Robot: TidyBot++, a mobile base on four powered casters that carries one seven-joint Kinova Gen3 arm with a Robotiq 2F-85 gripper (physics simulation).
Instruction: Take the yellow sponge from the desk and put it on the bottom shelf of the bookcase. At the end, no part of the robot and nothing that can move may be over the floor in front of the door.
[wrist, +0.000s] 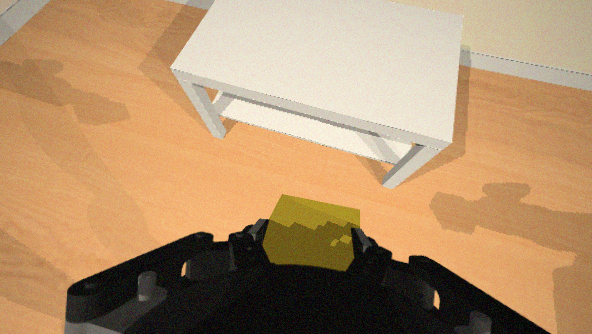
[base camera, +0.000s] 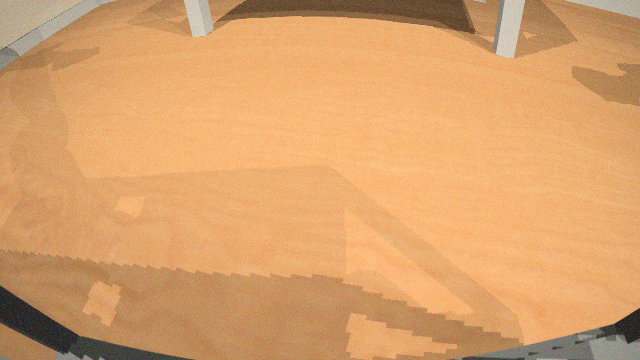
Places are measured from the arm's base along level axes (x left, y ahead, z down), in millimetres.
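Pixels of known places: gripper, fingertip midpoint: (wrist: 308, 237).
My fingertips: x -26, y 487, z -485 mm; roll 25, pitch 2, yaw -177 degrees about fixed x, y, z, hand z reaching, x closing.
Observation:
Behind a point stands the place of what it marks.
My gripper (wrist: 308, 237) {x -26, y 487, z -485 mm} is shut on the yellow sponge (wrist: 312, 217) {x -28, y 500, z -486 mm} in the wrist view. The sponge is held between the two fingertips, high above the wooden floor, and its lower part is in shadow. The gripper does not show in the base camera view. The bookcase and the door do not show in either view.
A white table (wrist: 330, 60) {x -99, y 1110, z -54 mm} with a low shelf (wrist: 295, 127) {x 13, y 1030, z 246 mm} stands beyond the sponge, near a wall (wrist: 530, 30) {x -1067, y 1568, z 157 mm}. In the base camera view, two white legs (base camera: 199, 17) {x 385, y 1033, z 331 mm} (base camera: 509, 30) {x -421, y 826, z 321 mm} stand at the top. A baseboard (base camera: 45, 35) {x 1713, y 1699, z 377 mm} runs at the upper left.

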